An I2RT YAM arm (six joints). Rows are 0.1 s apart.
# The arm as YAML. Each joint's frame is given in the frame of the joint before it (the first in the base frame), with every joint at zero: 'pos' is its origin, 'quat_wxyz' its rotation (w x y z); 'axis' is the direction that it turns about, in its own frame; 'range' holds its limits. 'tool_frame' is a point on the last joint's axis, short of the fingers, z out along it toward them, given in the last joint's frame.
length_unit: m
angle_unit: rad
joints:
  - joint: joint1
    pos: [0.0, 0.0, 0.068]
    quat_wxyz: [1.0, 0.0, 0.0, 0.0]
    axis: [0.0, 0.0, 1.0]
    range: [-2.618, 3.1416]
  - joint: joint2
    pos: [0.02, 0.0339, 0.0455]
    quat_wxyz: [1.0, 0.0, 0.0, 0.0]
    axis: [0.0, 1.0, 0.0]
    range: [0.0, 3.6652]
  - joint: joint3
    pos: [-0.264, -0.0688, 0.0]
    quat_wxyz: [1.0, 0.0, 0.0, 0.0]
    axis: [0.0, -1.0, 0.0]
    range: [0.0, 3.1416]
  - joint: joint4
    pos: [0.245, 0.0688, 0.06]
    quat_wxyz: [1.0, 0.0, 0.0, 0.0]
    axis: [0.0, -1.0, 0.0]
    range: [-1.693, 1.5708]
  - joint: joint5
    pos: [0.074, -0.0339, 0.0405]
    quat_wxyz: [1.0, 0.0, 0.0, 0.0]
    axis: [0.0, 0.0, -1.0]
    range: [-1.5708, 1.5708]
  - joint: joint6
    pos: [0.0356, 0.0, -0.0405]
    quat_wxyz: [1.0, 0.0, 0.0, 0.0]
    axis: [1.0, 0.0, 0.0]
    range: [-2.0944, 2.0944]
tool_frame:
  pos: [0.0, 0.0, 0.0]
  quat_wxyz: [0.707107, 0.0, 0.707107, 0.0]
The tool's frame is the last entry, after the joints.
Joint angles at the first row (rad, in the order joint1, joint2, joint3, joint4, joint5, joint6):
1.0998 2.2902 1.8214 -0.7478 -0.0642 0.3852
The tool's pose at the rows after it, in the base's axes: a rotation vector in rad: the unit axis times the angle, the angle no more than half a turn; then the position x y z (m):
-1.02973 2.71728 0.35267 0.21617 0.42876 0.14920
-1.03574 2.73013 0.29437 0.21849 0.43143 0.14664
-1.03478 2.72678 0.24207 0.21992 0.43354 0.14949
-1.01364 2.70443 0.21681 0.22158 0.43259 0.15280
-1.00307 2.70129 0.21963 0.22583 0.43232 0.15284
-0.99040 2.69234 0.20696 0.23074 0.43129 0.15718
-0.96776 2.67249 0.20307 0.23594 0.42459 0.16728
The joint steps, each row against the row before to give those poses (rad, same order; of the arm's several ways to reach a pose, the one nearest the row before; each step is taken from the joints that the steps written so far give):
0.0016 0.0269 0.0391 -0.0454 0.0317 -0.0030
0.0000 0.0313 0.0486 -0.0503 0.0241 -0.0048
0.0016 0.0170 0.0434 -0.0441 0.0315 -0.0029
-0.0015 -0.0084 -0.0029 0.0063 0.0324 0.0019
-0.0079 0.0049 0.0078 0.0035 0.0013 -0.0022
-0.0090 0.0009 0.0182 -0.0121 0.0133 -0.0049
-0.0147 -0.0317 -0.0175 0.0057 0.0155 -0.0078

